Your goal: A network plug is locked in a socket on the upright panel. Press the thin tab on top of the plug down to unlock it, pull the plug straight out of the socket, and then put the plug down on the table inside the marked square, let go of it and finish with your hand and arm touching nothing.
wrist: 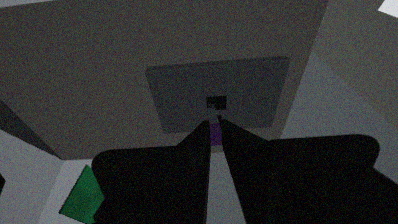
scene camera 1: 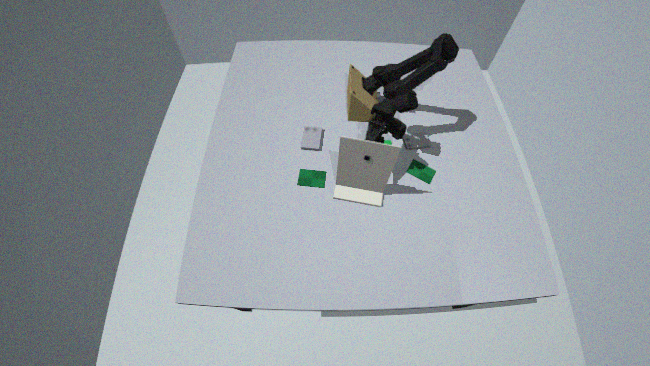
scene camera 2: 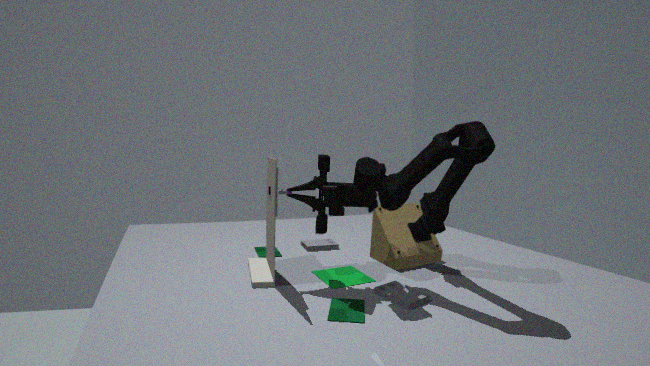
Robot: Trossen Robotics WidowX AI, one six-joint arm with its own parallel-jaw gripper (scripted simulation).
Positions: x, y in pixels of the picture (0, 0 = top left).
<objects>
My gripper shows in the wrist view [214, 125], in scene camera 1 and in scene camera 2. The same spot on my gripper: [scene camera 2: 318, 182] is [scene camera 1: 385, 125].
</objects>
